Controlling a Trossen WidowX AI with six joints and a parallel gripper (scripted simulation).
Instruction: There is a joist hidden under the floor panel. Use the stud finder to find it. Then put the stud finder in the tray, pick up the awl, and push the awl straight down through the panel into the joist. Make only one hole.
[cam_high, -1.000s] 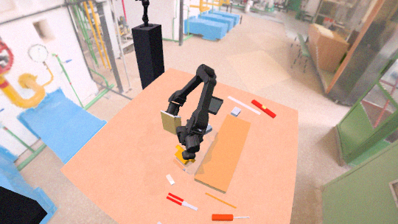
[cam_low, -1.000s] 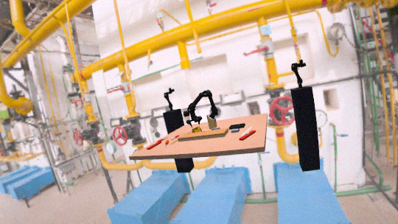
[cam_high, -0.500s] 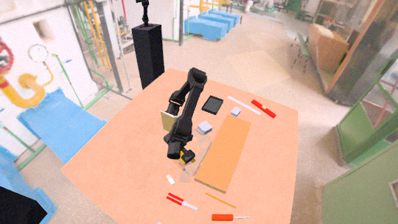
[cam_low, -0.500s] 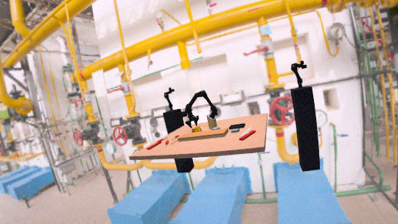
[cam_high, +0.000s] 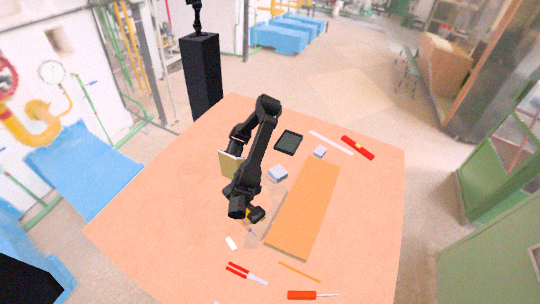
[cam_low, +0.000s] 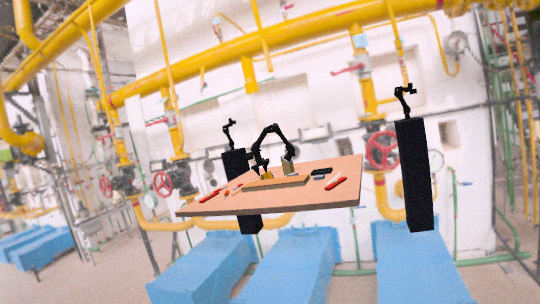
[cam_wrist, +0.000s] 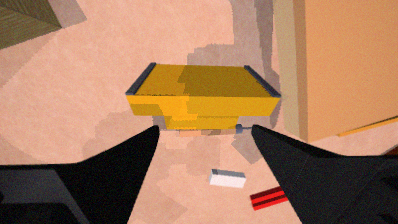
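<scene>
My gripper tip is 40 mm above the yellow stud finder and 10 mm short of it. The rest, counted from my gripper tip: white block (130 mm to the right, 50 mm below); awl (50 mm below, 40 mm to the right, 30 mm ahead); pencil (290 mm ahead, 130 mm to the right, 60 mm below).
</scene>
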